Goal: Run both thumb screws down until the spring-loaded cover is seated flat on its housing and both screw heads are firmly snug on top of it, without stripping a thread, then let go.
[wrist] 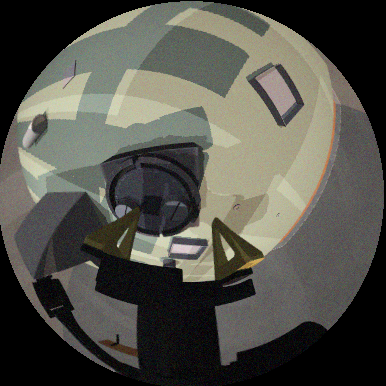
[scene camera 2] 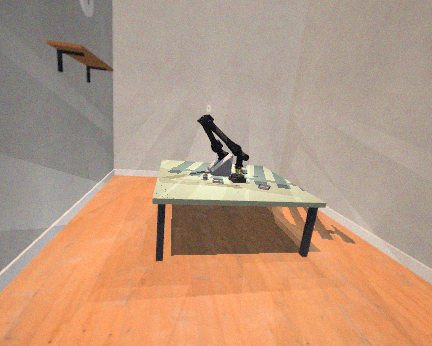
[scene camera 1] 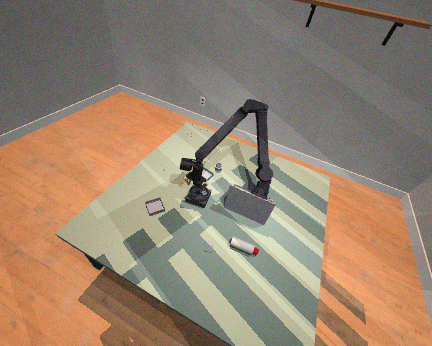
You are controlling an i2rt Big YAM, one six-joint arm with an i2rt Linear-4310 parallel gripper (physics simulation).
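Pixels of known places: gripper, fingertip midpoint: [wrist: 176, 215] [scene camera 2: 238, 175] [scene camera 1: 195, 188]; arm's base, link origin: [scene camera 2: 223, 156] [scene camera 1: 258, 196].
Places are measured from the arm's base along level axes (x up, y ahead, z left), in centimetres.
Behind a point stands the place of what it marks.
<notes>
The dark square housing [scene camera 1: 197, 201] @[y 32.4, x -12.2, z 11.1 cm] [scene camera 2: 237, 178] @[y 40.6, x -12.5, z 2.7 cm] [wrist: 194, 159] @[y 39.8, x -12.6, z 10.2 cm] stands on the table near the arm. In the wrist view, a round dark cover [wrist: 150, 175] @[y 35.1, x -11.3, z 9.0 cm] lies inside its ring. Two round thumb screw heads show on it: the left screw [wrist: 122, 209] @[y 31.0, x -10.1, z 5.4 cm], beside the left fingertip, and the right screw [wrist: 176, 210] @[y 37.7, x -10.0, z 5.3 cm], with a dark line across its top. Whether the cover is flat or the heads touch it cannot be told. My gripper [scene camera 1: 196, 183] @[y 37.6, x -10.4, z 4.0 cm] [wrist: 176, 215] @[y 37.6, x -10.4, z 4.0 cm] is open and empty, its yellowish fingers pointing down above the housing; the right screw appears between the fingertips in the wrist view.
A grey slanted box [scene camera 1: 250, 205] @[y 2.5, x -4.4, z 5.1 cm] [wrist: 47, 230] @[y 14.4, x -4.4, z 4.6 cm] stands beside the arm base. A framed tray [scene camera 1: 155, 206] @[y 54.2, x -16.5, z 22.9 cm] [wrist: 280, 92] @[y 54.9, x -16.5, z 23.7 cm], a smaller tray [scene camera 1: 207, 174] @[y 37.4, x -16.4, z -16.5 cm] [wrist: 187, 248] @[y 39.3, x -16.5, z -15.8 cm], a small round jar [scene camera 1: 218, 167] @[y 32.1, x -12.7, z -23.3 cm], a red-capped white bottle [scene camera 1: 243, 246] @[y -1.4, x -12.0, z 26.2 cm] and a thin card [scene camera 1: 208, 247] @[y 15.4, x -16.3, z 32.6 cm] lie around the housing.
</notes>
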